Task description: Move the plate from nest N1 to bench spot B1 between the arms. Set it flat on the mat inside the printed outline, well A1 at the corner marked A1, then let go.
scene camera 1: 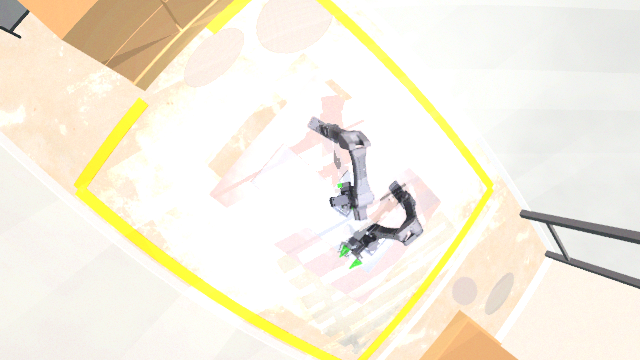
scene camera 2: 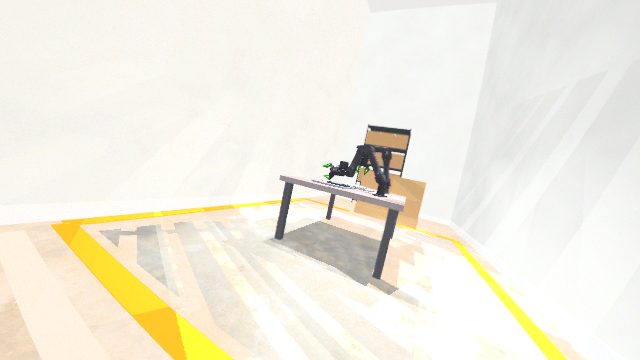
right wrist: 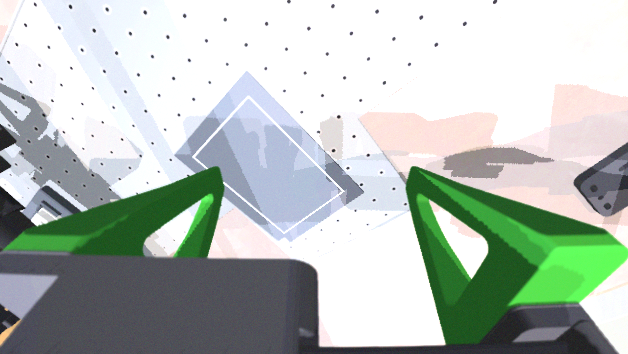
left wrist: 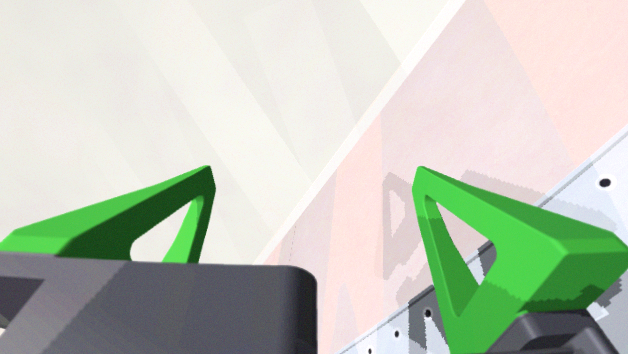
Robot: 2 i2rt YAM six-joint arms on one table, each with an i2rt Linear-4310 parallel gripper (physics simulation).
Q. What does my left gripper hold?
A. Nothing.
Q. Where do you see a perforated table top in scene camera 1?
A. At 287, 179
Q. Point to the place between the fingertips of my left gripper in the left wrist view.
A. At 313, 177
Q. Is my left gripper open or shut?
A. Open.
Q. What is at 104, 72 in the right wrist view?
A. A perforated table top.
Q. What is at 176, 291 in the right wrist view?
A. My right gripper.
